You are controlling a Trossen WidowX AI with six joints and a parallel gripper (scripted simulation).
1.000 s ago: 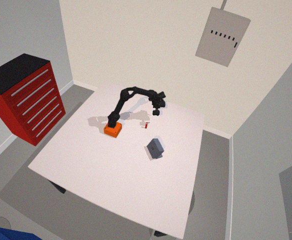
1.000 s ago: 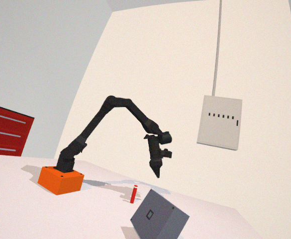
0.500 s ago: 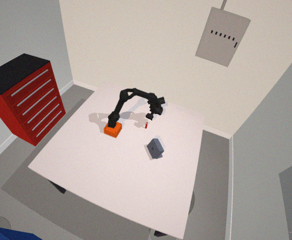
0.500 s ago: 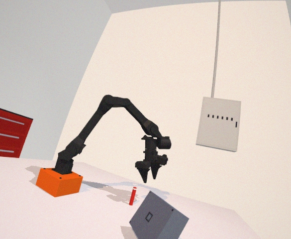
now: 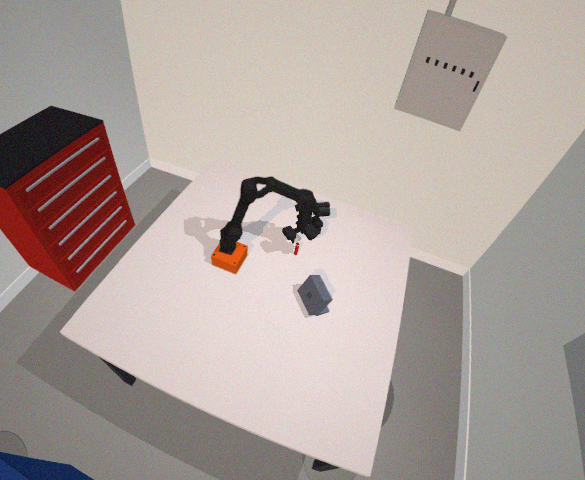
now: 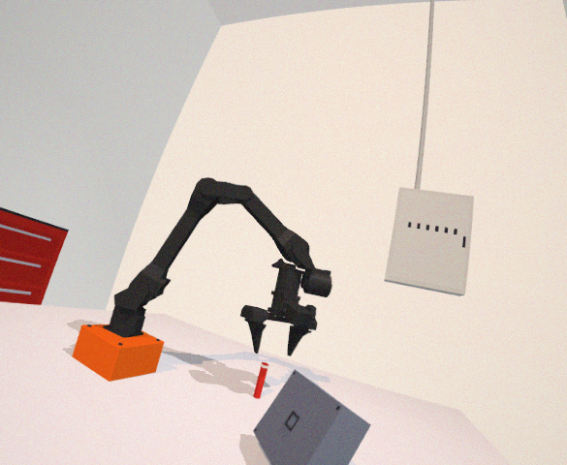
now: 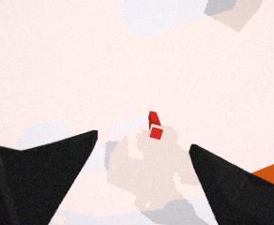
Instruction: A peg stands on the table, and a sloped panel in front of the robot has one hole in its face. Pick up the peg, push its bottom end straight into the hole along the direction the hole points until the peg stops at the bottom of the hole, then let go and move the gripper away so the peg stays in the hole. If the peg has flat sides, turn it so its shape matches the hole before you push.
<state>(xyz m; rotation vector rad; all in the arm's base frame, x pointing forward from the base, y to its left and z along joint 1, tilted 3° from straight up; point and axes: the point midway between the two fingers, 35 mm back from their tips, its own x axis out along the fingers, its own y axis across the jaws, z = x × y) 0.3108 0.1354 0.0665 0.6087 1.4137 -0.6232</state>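
Right now my gripper tip is 1 cm past the red square peg, 1 cm to the left of it and 5 cm above it. Also, from my gripper tip: grey sloped panel 12 cm ahead, 26 cm to the right, 3 cm below.
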